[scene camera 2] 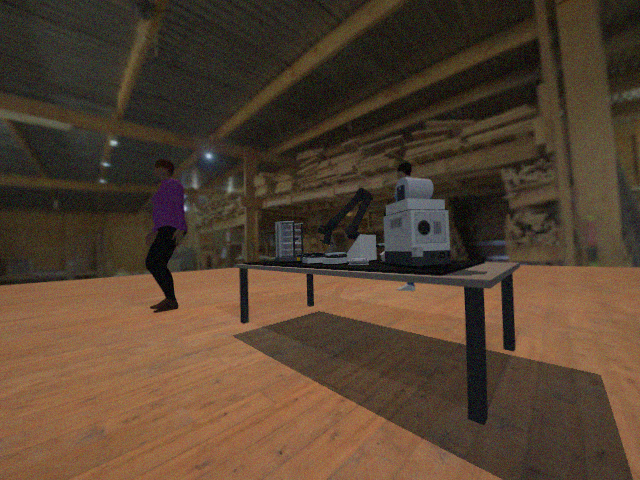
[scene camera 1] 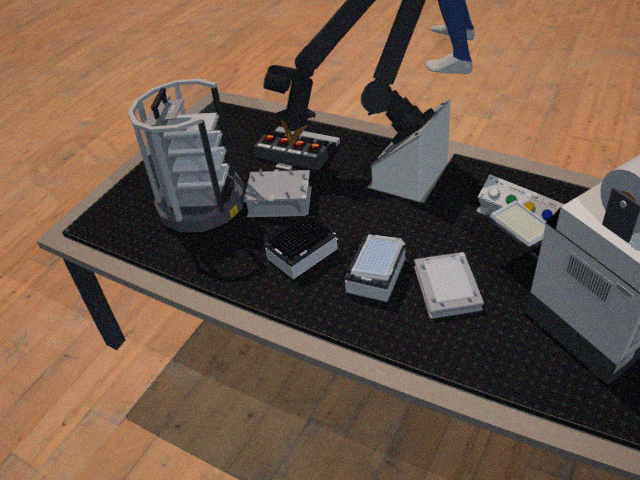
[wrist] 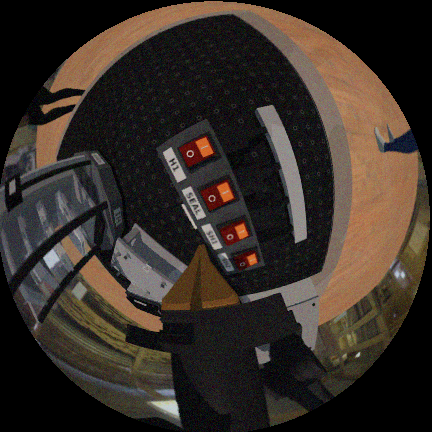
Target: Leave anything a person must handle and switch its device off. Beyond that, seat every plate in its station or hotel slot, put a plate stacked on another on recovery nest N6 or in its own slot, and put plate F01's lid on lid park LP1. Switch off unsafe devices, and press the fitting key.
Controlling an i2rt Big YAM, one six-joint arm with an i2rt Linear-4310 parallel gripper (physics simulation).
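Places are measured from the arm's base along level axes (x back, y left, z down), in millimetres.
Where they show: gripper, fingertip midpoint: [scene camera 1: 290,143] [wrist: 202,247]; arm's base, link origin: [scene camera 2: 362,242] [scene camera 1: 414,128] [wrist: 284,342].
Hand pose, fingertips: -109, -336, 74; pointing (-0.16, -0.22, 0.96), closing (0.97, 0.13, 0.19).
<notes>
Each offset is from my fingertips to the top centre of the thing, as dx, dy, dz. "spot": to the spot under its first point.
My gripper [scene camera 1: 293,142] [wrist: 202,247] is shut and empty, fingertips pointing down at the switch box @(+65, -24, +17) [scene camera 1: 274,156] [wrist: 202,172]; contact cannot be told. Its red rockers are labelled H1 @(+25, -95, +17) [wrist: 197,151], SEAL @(+30, -46, +17) [wrist: 218,195], SH1 @(+35, +4, +17) [wrist: 235,233] and SH2 @(+40, +54, +17) [wrist: 246,260]; their I halves look bright orange. The tips show beside the SH1 label in the wrist view. In scene camera 1, a black plate @(-314, +231, +1) [scene camera 1: 302,239] and a light-blue plate @(-297, +430, -8) [scene camera 1: 378,255] sit on stations, and a pale yellow plate @(-101, +701, -55) [scene camera 1: 520,222] lies by the key panel @(+51, +668, -14) [scene camera 1: 493,193]. The plate hotel [scene camera 1: 209,210] [wrist: 107,200] holds several shelves.
A grey station @(-167, +67, -6) [scene camera 1: 279,188] [wrist: 147,267] stands between hotel and switch box. A white-topped station @(spot: -263, +591, +36) [scene camera 1: 448,279] is at the front. The arm's wedge base [scene camera 1: 421,165] and a large white device [scene camera 1: 584,289] [scene camera 2: 417,232] stand farther right. People [scene camera 2: 168,206] [scene camera 1: 457,36] stand around the table.
</notes>
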